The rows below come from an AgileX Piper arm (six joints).
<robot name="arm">
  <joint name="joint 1" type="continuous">
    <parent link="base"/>
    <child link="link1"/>
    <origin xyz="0 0 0.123" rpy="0 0 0"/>
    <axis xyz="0 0 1"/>
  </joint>
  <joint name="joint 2" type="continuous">
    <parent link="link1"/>
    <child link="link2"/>
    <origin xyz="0 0 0" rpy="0 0 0"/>
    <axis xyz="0 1 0"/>
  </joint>
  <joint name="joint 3" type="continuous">
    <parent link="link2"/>
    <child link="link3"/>
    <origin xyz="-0.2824 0 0.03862" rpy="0 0 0"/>
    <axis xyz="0 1 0"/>
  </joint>
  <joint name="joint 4" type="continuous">
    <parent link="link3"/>
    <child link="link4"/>
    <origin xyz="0.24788 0 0.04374" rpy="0 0 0"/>
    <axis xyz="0.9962 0 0.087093"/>
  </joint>
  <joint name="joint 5" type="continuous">
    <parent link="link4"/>
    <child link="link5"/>
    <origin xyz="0 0 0" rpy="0 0 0"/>
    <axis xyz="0 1 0"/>
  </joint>
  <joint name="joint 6" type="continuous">
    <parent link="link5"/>
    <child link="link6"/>
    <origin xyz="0.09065 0 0.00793" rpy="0 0 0"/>
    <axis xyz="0.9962 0 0.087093"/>
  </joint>
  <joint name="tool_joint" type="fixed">
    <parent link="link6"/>
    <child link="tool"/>
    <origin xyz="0 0 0" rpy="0 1.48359 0"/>
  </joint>
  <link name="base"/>
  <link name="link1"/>
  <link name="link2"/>
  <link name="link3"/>
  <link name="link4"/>
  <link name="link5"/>
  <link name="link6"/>
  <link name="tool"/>
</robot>
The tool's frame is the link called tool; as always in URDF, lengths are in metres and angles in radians. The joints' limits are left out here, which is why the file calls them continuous.
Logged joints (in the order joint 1, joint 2, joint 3, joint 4, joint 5, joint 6), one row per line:
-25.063 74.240 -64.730 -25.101 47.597 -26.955
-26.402 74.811 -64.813 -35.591 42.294 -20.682
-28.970 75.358 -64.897 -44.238 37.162 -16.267
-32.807 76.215 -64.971 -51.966 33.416 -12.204
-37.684 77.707 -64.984 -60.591 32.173 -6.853
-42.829 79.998 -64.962 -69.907 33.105 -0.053
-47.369 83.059 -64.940 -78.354 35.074 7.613
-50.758 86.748 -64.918 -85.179 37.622 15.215
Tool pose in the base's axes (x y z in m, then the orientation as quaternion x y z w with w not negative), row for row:
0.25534 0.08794 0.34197 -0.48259 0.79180 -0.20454 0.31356
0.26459 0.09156 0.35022 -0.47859 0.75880 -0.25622 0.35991
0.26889 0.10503 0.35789 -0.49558 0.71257 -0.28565 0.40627
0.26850 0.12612 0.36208 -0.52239 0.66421 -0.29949 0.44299
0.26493 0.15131 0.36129 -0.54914 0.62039 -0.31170 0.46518
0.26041 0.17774 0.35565 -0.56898 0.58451 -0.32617 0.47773
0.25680 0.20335 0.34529 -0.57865 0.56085 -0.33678 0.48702
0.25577 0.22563 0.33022 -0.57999 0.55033 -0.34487 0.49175
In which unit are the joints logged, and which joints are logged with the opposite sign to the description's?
The joints are logged in degrees. Opposite sign: joint 1.
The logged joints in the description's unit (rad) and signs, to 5 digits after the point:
0.43743 1.29573 -1.12975 -0.43810 0.83072 -0.47045
0.46080 1.30570 -1.13120 -0.62118 0.73817 -0.36097
0.50562 1.31525 -1.13267 -0.77210 0.64860 -0.28391
0.57259 1.33020 -1.13396 -0.90698 0.58322 -0.21300
0.65771 1.35624 -1.13418 -1.05751 0.56152 -0.11961
0.74751 1.39623 -1.13380 -1.22011 0.57779 -0.00093
0.82675 1.44965 -1.13342 -1.36754 0.61216 0.13287
0.88589 1.51404 -1.13303 -1.48665 0.65663 0.26555

